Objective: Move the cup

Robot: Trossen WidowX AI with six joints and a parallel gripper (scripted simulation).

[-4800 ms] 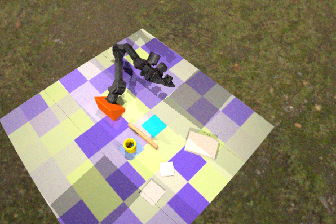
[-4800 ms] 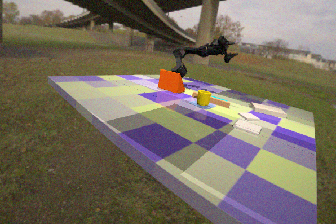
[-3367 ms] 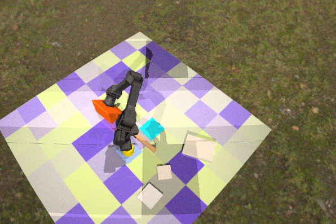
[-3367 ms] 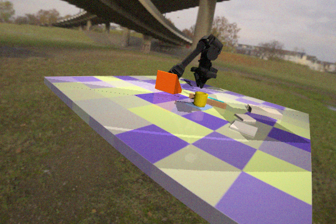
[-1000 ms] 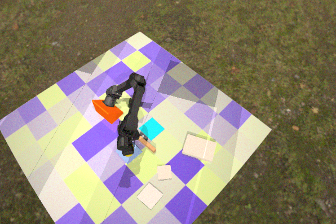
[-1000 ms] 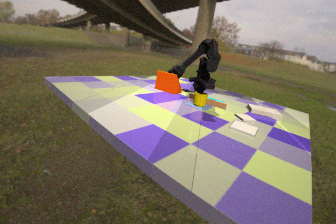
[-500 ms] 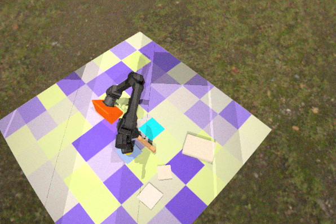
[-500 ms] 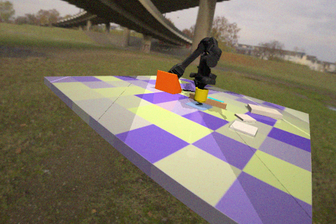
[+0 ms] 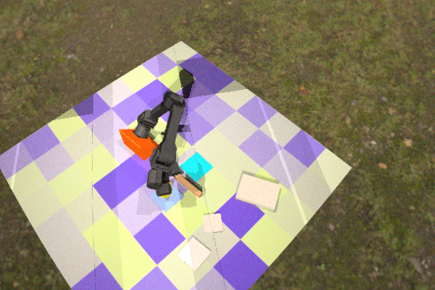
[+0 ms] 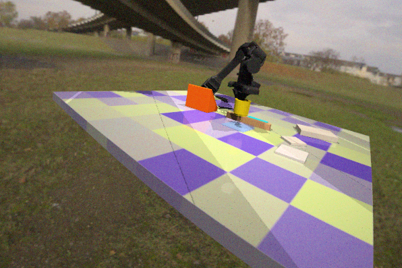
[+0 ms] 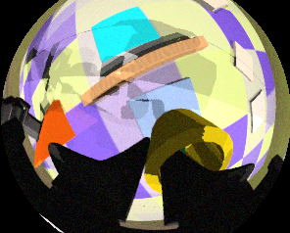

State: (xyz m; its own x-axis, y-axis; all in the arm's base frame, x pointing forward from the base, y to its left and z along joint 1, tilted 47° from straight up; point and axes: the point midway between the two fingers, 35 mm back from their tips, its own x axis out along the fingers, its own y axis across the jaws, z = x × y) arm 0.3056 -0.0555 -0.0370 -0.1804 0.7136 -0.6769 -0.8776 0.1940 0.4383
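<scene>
The cyan pad is 190 mm to the left of my gripper tip and 100 mm below it. From my gripper tip the other things lie so: wooden stick (90 mm to the left, 80 mm below, 10 mm ahead).
</scene>
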